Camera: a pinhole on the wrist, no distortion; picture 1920 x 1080 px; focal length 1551.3 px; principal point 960.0 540.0 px. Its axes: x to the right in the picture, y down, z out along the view. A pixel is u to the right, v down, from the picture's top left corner.
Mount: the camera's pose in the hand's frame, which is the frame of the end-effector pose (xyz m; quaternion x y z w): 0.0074 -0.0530 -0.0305 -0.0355 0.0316 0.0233 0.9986
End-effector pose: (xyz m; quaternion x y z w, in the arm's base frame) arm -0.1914 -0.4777 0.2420 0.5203 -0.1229 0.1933 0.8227
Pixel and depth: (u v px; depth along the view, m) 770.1 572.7 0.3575
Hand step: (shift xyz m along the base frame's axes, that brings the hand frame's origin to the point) -0.0038 -0.3072 0.1170
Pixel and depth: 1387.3 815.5 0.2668
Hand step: 0.0771 -0.1807 0.1490
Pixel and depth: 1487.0 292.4 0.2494
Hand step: 0.1290 -0.2008 0.0788
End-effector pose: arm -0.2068 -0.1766 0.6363 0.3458 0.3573 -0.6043 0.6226
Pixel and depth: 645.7 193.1 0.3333
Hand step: -0.0982 -0.2532 0.1882
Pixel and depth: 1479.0 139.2 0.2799
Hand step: -0.0922 -0.2776 0.0202
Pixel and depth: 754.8 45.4 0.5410
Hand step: -0.1750 -0.4470 0.2847
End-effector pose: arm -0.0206 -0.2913 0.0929 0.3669 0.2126 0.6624 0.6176
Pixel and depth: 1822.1 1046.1 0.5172
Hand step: 0.2407 0.2072 0.4832
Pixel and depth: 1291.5 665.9 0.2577
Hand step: 0.1753 0.0388 0.1506
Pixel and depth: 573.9 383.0 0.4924
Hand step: 0.3980 -0.1501 0.2301
